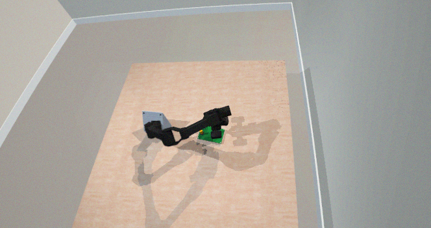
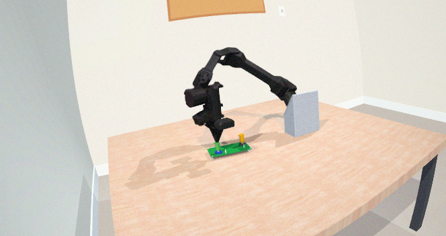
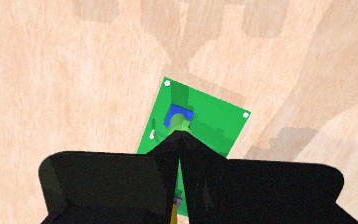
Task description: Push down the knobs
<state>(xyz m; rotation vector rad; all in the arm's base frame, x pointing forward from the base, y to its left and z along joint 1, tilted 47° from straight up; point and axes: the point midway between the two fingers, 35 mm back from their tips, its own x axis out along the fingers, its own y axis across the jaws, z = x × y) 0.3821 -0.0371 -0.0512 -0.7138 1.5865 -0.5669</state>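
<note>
Now: the green knob 10 mm below my gripper tip.
</note>
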